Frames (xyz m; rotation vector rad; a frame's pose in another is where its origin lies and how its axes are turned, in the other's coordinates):
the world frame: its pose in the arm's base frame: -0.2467 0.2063 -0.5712 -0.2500 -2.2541 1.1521
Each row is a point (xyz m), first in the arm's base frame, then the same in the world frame.
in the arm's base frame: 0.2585 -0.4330 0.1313
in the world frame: -0.3801 -0.9907 -0.1772
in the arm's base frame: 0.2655 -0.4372 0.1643
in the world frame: -0.3737 -1.0200 -0.1933
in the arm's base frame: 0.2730 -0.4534 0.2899
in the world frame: -0.3340 -1.1296 -0.2435
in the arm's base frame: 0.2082 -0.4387 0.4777
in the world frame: -0.1971 -1.2625 -0.3007
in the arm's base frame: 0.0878 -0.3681 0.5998
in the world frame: -0.0196 -1.3043 -0.3339
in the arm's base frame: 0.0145 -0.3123 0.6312
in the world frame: 0.0759 -1.2881 -0.3434
